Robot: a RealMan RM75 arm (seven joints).
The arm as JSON. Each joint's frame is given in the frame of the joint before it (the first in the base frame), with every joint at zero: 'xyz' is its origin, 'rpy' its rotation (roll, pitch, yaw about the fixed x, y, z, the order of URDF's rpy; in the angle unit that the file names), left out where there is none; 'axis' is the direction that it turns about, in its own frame. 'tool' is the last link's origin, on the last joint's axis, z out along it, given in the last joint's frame.
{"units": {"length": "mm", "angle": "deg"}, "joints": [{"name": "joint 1", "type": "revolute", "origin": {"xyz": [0.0, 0.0, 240.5]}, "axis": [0.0, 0.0, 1.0]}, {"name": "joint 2", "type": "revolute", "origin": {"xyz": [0.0, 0.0, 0.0], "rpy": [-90.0, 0.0, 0.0]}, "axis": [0.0, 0.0, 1.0]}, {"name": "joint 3", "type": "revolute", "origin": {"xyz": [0.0, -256.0, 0.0], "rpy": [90.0, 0.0, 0.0]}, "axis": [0.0, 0.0, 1.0]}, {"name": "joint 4", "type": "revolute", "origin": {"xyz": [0.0, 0.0, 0.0], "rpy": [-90.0, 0.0, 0.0]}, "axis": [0.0, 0.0, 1.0]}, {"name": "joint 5", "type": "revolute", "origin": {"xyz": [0.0, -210.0, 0.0], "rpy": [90.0, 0.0, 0.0]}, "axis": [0.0, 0.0, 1.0]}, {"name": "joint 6", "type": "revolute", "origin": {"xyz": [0.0, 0.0, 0.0], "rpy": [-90.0, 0.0, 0.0]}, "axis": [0.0, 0.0, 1.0]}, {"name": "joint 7", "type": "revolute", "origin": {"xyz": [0.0, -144.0, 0.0], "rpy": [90.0, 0.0, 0.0]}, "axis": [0.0, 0.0, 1.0]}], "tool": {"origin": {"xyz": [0.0, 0.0, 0.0]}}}
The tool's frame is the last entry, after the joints.
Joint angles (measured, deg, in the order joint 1, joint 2, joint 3, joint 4, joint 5, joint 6, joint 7), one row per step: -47.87, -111.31, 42.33, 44.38, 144.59, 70.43, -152.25; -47.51, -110.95, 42.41, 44.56, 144.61, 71.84, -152.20; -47.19, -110.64, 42.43, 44.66, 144.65, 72.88, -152.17; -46.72, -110.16, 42.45, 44.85, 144.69, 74.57, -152.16; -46.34, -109.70, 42.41, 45.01, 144.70, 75.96, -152.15; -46.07, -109.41, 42.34, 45.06, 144.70, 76.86, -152.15; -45.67, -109.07, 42.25, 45.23, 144.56, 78.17, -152.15; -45.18, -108.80, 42.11, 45.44, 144.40, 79.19, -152.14; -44.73, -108.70, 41.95, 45.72, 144.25, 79.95, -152.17; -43.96, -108.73, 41.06, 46.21, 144.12, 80.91, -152.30
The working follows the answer.
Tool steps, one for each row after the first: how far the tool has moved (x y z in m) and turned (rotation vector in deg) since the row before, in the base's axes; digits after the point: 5 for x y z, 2 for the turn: -0.00243, -0.00338, 0.00173, -1.03, 0.05, 0.29; -0.00245, -0.00273, 0.00164, -0.73, 0.05, 0.32; -0.00338, -0.00428, 0.00262, -1.17, 0.01, 0.50; -0.00278, -0.00338, 0.00287, -0.87, -0.01, 0.42; -0.00208, -0.00242, 0.00170, -0.57, -0.07, 0.35; -0.00231, -0.00349, 0.00209, -0.80, -0.25, 0.41; -0.00284, -0.00333, 0.00209, -0.51, -0.26, 0.45; -0.00219, -0.00282, 0.00126, -0.31, -0.30, 0.38; -0.00416, -0.00437, 0.00216, 0.06, -0.88, 0.91
Tool pose at each row, in the base's axes (x y z in m, rotation vector in deg; rounded; the steps above come from the unrounded poses): -0.23524, 0.44868, 0.07292, -117.35, -90.39, -12.17; -0.23767, 0.44529, 0.07465, -117.88, -91.08, -11.24; -0.24012, 0.44256, 0.07629, -118.15, -91.67, -10.52; -0.24351, 0.43828, 0.07891, -118.61, -92.63, -9.43; -0.24629, 0.43490, 0.08177, -118.91, -93.41, -8.62; -0.24837, 0.43248, 0.08347, -119.06, -94.03, -8.13; -0.25068, 0.42899, 0.08556, -119.36, -94.92, -7.63; -0.25352, 0.42566, 0.08766, -119.42, -95.73, -7.35; -0.25571, 0.42284, 0.08891, -119.40, -96.42, -7.30; -0.25987, 0.41847, 0.09108, -118.80, -97.83, -7.99

